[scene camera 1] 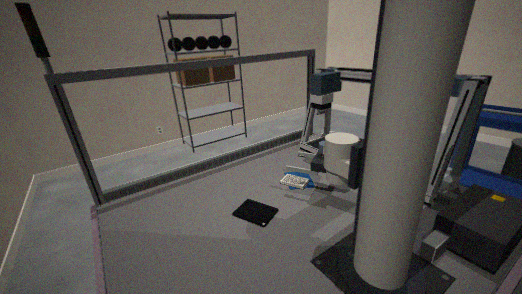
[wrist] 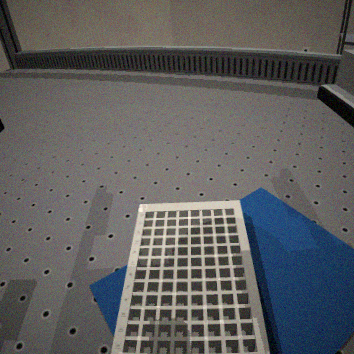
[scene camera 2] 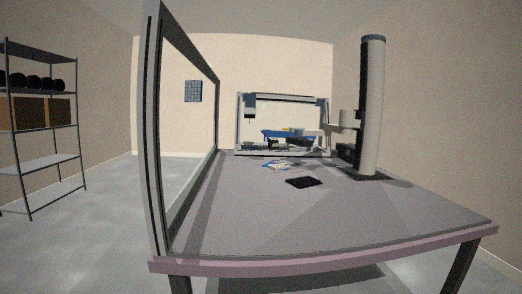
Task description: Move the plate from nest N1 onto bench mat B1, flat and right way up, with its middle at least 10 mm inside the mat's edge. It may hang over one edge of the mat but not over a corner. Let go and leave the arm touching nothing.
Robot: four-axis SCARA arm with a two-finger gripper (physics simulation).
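Frame: origin at the arm's base, x ahead, y left, z up, level; millimetres.
Where they show: gripper, fingertip midpoint: (scene camera 1: 292, 160) (wrist: 154, 84) (scene camera 2: 280, 147); arm's base, origin of the base link: (scene camera 1: 377, 272) (scene camera 2: 363, 174).
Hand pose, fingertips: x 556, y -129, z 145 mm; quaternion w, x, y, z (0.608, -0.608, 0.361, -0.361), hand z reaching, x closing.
Observation:
Each offset is from my fingertips to the top centre of the thing. "spot": to the spot under its first point.
The plate {dy -11, dx -5, dz -115 mm} (scene camera 1: 294, 180) (scene camera 2: 281, 166) (wrist: 187, 280) is pale, with a grid of square wells facing up. It lies flat on the blue bench mat (scene camera 1: 310, 182) (scene camera 2: 270, 164) (wrist: 295, 255), turned at an angle to it. In the wrist view its far end reaches past one mat edge. Two mat corners show uncovered, one on each side of the plate; its near end is cut off. My gripper (scene camera 1: 292, 160) (scene camera 2: 280, 148) is open and empty, raised above the plate and apart from it. The fingers are small and blurred in the scene views. I cannot make out nest N1.
A black pad {spot: dy +291, dx -93, dz -120 mm} (scene camera 1: 255, 212) (scene camera 2: 303, 181) lies on the table near the mat. The arm's thick column (scene camera 1: 410, 150) (scene camera 2: 372, 110) stands to the right. A gantry machine {spot: dy -370, dx +142, dz +313 mm} (scene camera 1: 325, 82) (scene camera 2: 250, 105) stands beyond the mat. A grey frame (scene camera 1: 200, 64) (scene camera 2: 155, 125) runs along the table edge.

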